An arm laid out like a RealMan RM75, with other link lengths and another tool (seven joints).
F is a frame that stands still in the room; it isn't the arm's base.
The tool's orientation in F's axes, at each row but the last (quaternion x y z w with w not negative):
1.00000 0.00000 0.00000 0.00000
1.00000 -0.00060 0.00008 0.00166
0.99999 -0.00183 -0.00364 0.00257
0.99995 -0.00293 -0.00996 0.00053
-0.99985 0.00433 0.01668 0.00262
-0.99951 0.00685 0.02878 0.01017
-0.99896 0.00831 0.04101 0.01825
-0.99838 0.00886 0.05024 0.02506
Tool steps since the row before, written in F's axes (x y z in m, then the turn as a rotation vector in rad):
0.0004 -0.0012 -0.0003 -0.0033 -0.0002 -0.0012
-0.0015 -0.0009 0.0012 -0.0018 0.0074 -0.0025
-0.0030 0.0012 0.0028 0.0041 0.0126 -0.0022
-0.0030 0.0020 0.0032 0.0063 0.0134 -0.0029
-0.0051 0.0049 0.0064 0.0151 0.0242 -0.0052
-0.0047 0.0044 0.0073 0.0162 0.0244 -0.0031
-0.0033 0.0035 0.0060 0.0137 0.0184 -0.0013
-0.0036 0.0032 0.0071 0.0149 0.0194 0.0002
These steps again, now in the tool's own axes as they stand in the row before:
0.0004 0.0012 0.0003 -0.0033 0.0002 0.0012
-0.0015 0.0009 -0.0012 -0.0018 -0.0074 0.0025
-0.0030 -0.0012 -0.0028 0.0041 -0.0126 0.0021
-0.0031 -0.0020 -0.0031 0.0063 -0.0134 0.0028
-0.0054 -0.0049 -0.0062 0.0151 -0.0243 0.0048
-0.0052 -0.0045 -0.0069 0.0160 -0.0246 0.0027
-0.0038 -0.0037 -0.0056 0.0135 -0.0186 0.0009
-0.0043 -0.0035 -0.0065 0.0145 -0.0197 -0.0007

